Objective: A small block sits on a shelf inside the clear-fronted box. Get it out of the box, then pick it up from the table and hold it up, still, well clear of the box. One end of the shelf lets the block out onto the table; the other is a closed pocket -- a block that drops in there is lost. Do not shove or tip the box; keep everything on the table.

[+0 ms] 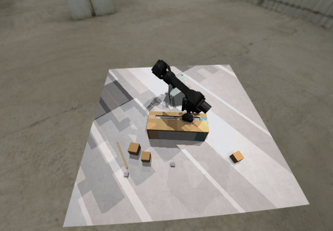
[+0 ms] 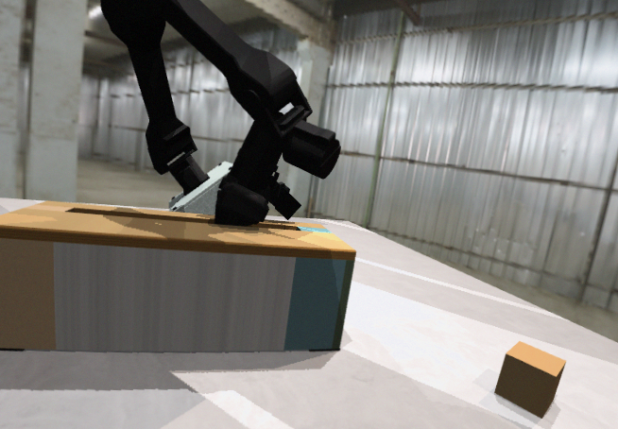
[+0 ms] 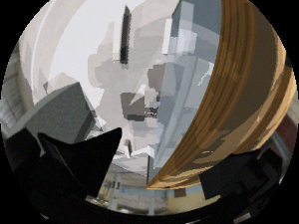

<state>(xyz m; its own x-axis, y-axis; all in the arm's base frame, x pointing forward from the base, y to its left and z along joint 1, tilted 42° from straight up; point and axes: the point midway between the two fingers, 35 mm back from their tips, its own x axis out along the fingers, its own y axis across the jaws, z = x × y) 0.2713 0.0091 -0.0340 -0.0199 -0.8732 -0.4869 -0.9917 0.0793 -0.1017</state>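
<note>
Now: gripper tip 40 mm to the left of the long box, 30 mm short of it and 20 mm above it. Also, from my gripper tip: thin stick 420 mm to the right, 220 mm ahead, 80 mm below.
</note>
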